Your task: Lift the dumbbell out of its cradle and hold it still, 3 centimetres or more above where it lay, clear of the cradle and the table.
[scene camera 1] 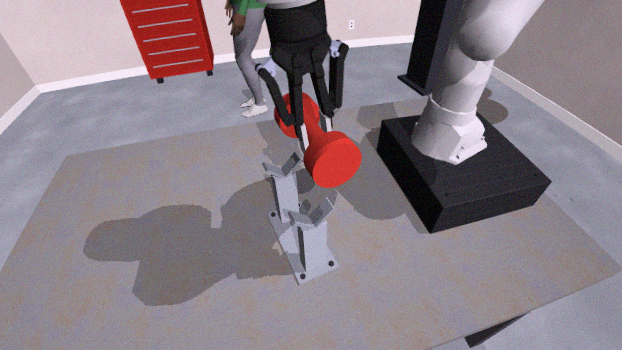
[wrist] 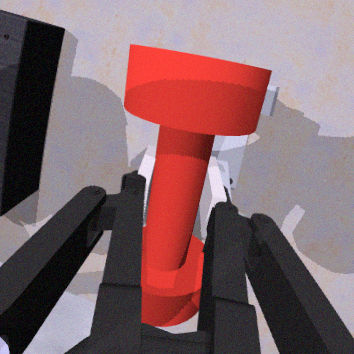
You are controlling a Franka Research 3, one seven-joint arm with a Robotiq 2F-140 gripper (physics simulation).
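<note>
The red dumbbell (scene camera 1: 336, 162) (wrist: 177, 215) hangs in the air with its handle between the fingers, one round head nearer the scene camera and one behind. My gripper (scene camera 1: 316, 132) (wrist: 178, 166) is shut on the handle from above. The pale grey cradle (scene camera 1: 316, 245) (wrist: 270, 101) stands below, its two V-shaped supports bare; a gap shows between them and the dumbbell in the scene view. In the wrist view the dumbbell hides most of the cradle. The dumbbell is well above the table (scene camera 1: 65, 295) (wrist: 310, 35) and looks tilted in the wrist view.
The arm's black base block (scene camera 1: 485, 175) (wrist: 25, 110) stands on the table to the right in the scene view. Behind the table are a red drawer cabinet (scene camera 1: 170, 42), a person (scene camera 1: 246, 55) standing and a dark column (scene camera 1: 430, 45).
</note>
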